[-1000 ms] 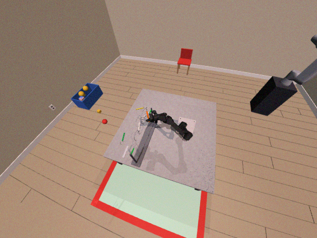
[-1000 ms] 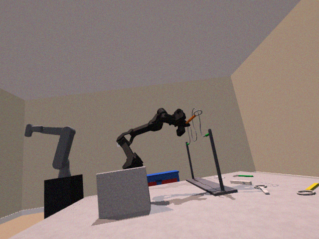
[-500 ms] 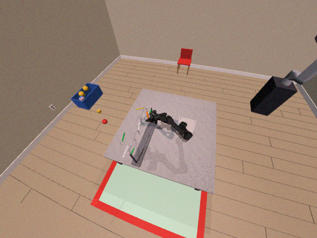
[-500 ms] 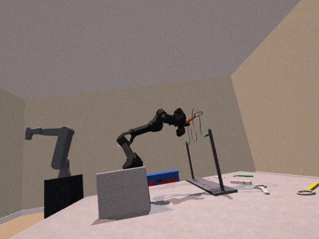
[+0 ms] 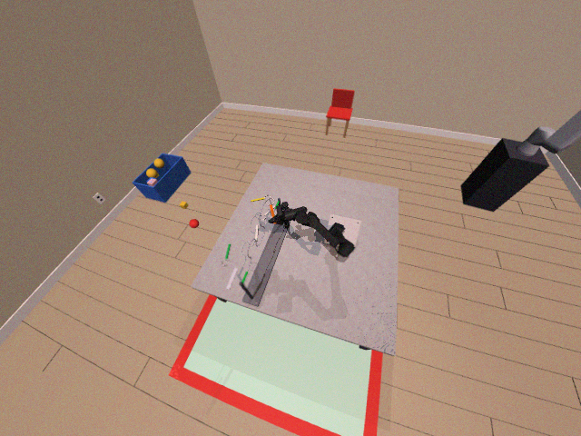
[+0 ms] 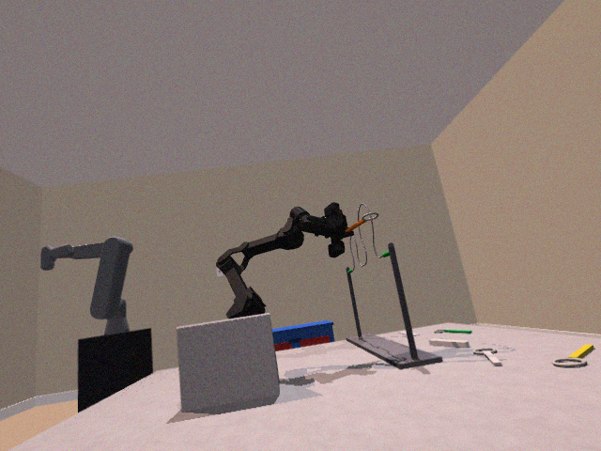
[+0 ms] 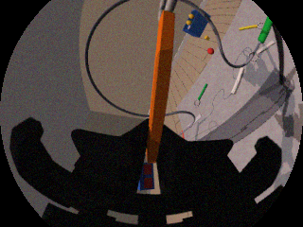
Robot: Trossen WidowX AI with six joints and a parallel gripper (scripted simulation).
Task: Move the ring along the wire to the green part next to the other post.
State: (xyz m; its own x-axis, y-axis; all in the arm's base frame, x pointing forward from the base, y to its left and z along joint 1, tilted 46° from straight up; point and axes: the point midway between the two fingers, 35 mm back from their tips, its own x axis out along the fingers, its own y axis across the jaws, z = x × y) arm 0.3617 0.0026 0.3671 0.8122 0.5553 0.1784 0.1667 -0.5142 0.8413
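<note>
The orange-handled ring is 20 mm ahead of my gripper tip, 80 mm to the right of it and 20 mm above it.
</note>
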